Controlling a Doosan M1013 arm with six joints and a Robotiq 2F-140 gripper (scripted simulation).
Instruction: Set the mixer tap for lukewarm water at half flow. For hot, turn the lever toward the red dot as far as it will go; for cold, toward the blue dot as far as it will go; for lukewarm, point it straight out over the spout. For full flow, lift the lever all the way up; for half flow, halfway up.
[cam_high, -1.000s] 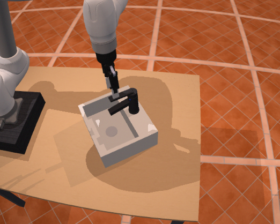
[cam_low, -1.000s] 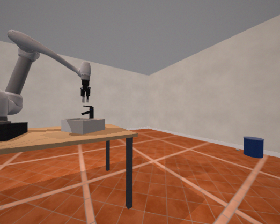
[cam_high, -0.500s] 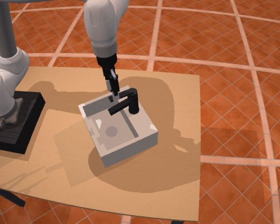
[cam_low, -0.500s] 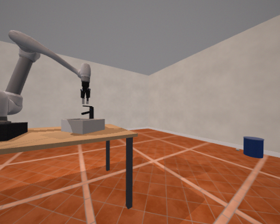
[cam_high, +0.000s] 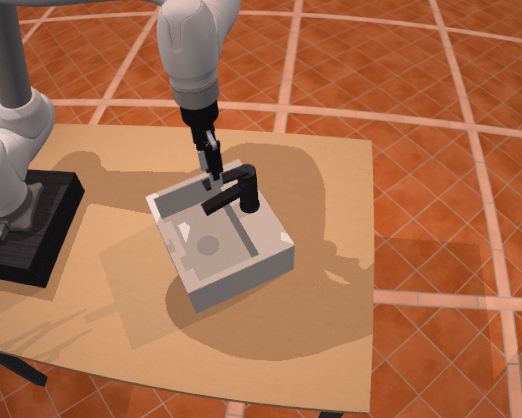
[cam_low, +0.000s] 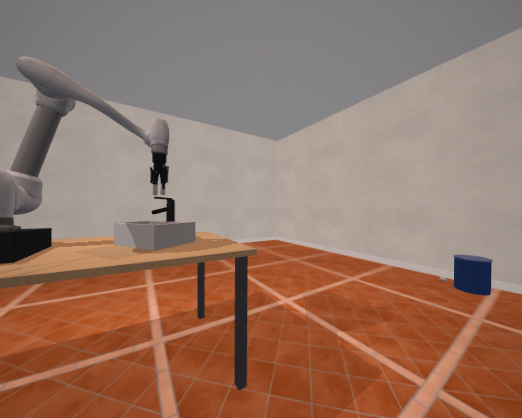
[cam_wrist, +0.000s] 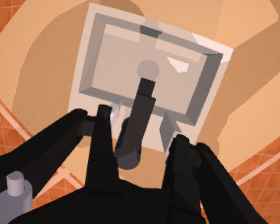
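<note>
My hand is 3 cm short of the lever, 1 cm to the right of it and 5 cm above it. Also, from my hand: black mixer tap: 6 cm ahead, 2 cm to the left, 9 cm below; then grey sink basin: 3 cm behind, 1 cm to the right, 28 cm below.
</note>
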